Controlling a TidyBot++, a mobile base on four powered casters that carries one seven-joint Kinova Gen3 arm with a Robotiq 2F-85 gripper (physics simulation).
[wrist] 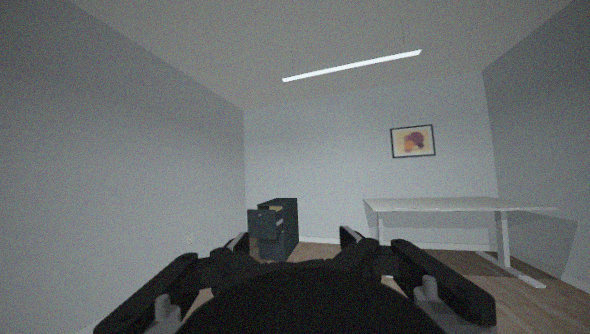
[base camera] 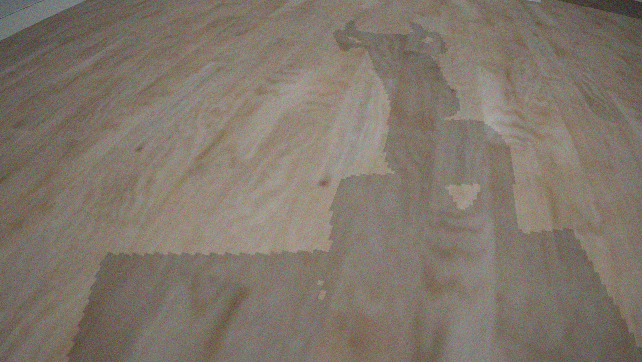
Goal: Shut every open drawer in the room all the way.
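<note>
A dark filing cabinet stands near the far left corner in the wrist view. Its upper drawer is pulled out, with something tan showing inside at its top. The lower part of the cabinet is partly hidden behind my gripper's left finger. My gripper is open and empty, and the cabinet is some way off beyond it. In the base camera view the cabinet and its drawer do not show.
A white table stands along the far wall to the right of the cabinet, its legs reaching the floor. A framed picture hangs above it. A wall runs along the left. The base camera view shows wooden floor with the robot's shadow.
</note>
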